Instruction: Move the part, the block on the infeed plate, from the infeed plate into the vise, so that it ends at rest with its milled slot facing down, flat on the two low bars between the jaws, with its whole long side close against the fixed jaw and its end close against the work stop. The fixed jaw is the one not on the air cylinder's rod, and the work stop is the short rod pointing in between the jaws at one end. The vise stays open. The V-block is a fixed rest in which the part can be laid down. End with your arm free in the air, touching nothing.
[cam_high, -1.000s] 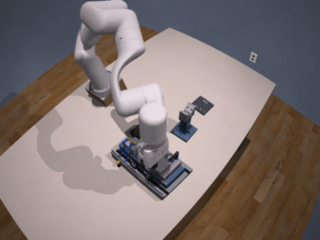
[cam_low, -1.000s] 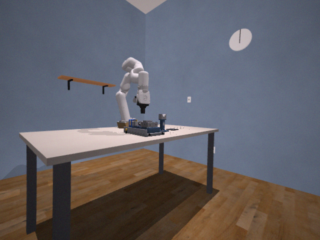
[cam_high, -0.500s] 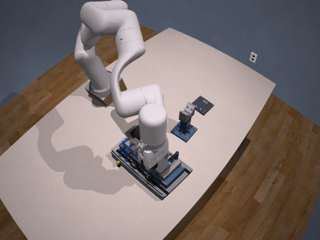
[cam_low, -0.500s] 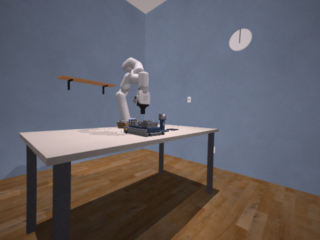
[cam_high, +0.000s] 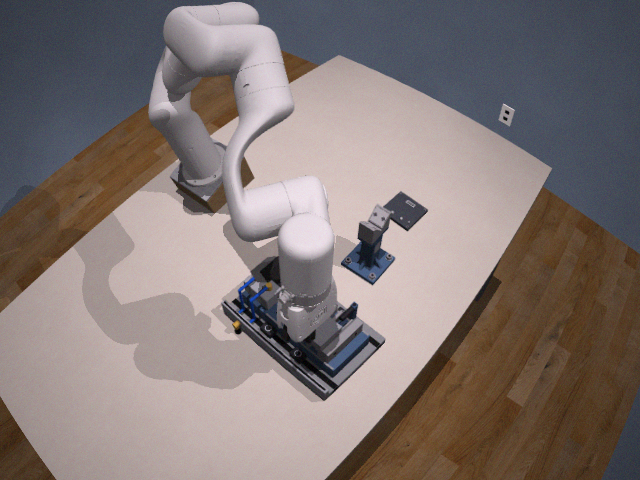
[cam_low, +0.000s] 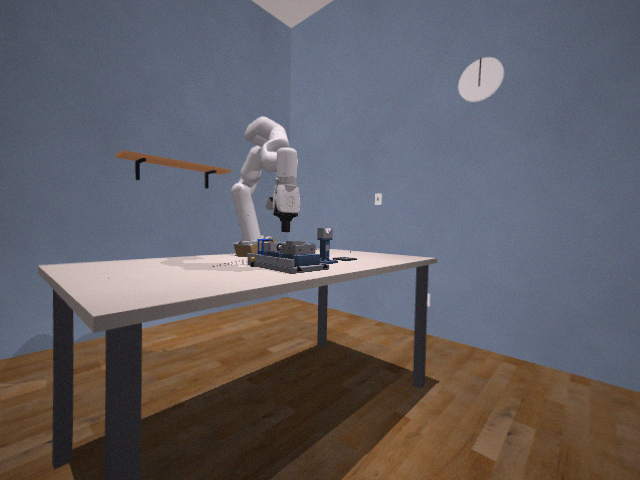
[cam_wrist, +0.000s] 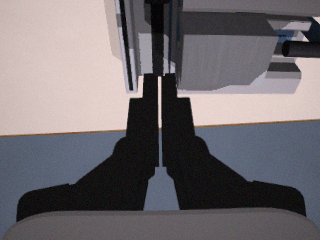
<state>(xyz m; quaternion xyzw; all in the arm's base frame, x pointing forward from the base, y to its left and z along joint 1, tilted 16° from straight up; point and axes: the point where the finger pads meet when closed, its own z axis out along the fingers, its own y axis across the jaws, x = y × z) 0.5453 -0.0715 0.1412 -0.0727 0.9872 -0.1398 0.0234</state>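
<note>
My gripper is now 5 cm to the right of the part and 8 cm above it. Also, from my hand: fixed jaw: 2 cm ahead, 7 cm to the left, 9 cm below; then work stop: 1 cm behind, 11 cm to the left, 7 cm below; then moving jaw: 4 cm behind, 6 cm to the left, 9 cm below.
</note>
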